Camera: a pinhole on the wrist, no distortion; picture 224 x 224 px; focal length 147.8 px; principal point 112.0 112.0 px. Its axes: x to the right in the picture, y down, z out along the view. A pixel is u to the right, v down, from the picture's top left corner.
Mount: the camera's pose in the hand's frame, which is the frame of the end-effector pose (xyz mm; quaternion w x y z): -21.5 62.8 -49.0 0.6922 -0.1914 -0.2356 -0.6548
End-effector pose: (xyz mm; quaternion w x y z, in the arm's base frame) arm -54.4 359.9 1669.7 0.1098 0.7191 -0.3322 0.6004
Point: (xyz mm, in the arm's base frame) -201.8 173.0 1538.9
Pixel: 7 88
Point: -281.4 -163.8 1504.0
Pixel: 15 137
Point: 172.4 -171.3 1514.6
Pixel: 145 141
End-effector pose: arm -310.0 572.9 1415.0 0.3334 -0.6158 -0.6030 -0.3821
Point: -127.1 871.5 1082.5
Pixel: 178 80
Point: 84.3 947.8 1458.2
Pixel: 103 197
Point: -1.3 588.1 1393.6
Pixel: 13 129
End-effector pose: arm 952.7 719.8 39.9 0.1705 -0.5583 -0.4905 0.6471
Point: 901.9 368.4 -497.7
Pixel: 44 143
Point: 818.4 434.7 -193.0
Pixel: 114 113
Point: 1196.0 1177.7 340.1
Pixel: behind the camera
